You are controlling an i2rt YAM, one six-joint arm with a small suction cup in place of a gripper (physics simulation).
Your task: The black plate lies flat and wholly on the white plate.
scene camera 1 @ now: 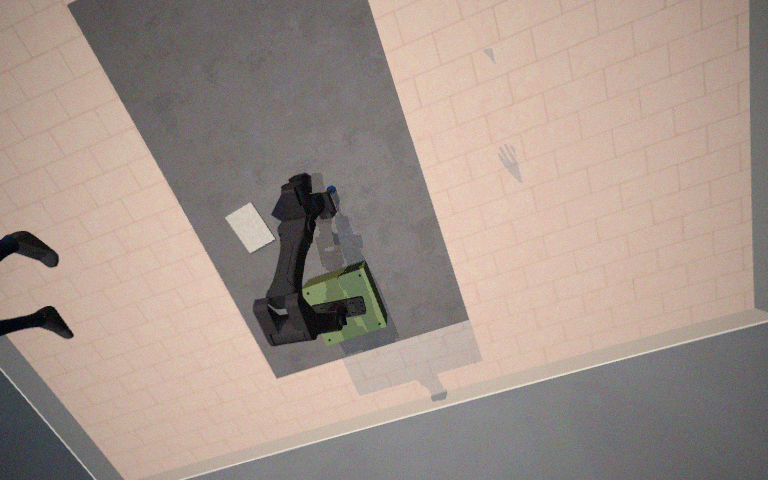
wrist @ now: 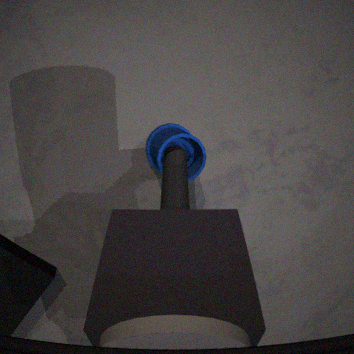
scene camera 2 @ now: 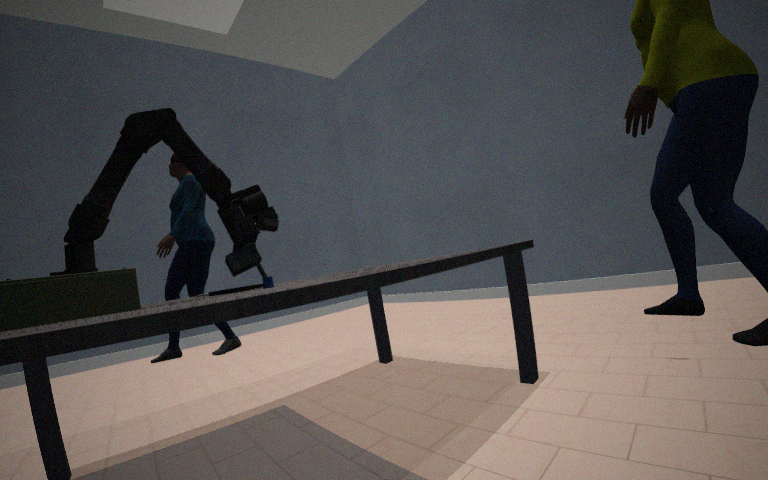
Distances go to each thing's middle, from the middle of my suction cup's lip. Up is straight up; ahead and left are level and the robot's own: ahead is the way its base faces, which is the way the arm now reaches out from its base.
The black plate [wrist: 32, 274] lies 16 cm to the left of my suction cup and 6 cm behind it. The rest, counted from my suction cup: white plate [scene camera 1: 247, 223] (34 cm to the left, 8 cm behind, 1 cm below).
